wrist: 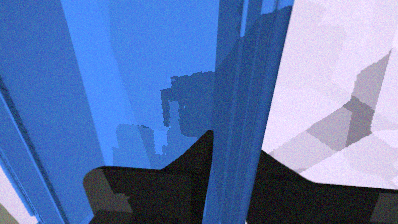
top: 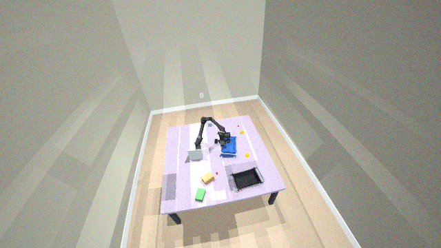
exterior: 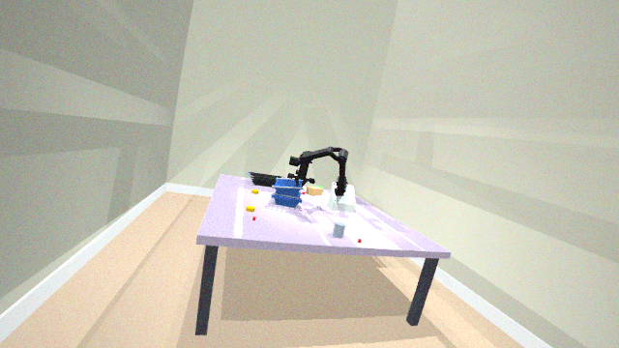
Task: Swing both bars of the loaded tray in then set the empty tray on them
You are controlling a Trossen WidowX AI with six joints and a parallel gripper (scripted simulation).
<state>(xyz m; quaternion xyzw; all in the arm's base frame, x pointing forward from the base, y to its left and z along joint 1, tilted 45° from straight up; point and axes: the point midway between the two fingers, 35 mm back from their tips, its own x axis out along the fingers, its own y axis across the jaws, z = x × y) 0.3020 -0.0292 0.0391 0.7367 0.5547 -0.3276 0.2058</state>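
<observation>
Right now the blue tray is 7 cm ahead of my gripper tip, 2 cm to the right of it and 2 cm above it. Round my gripper tip: white slab: 58 cm to the right, 18 cm behind, 9 cm below; orange block: 36 cm to the right, 26 cm behind, 6 cm below; grey cylinder: 52 cm to the left, 8 cm behind, 6 cm below.
</observation>
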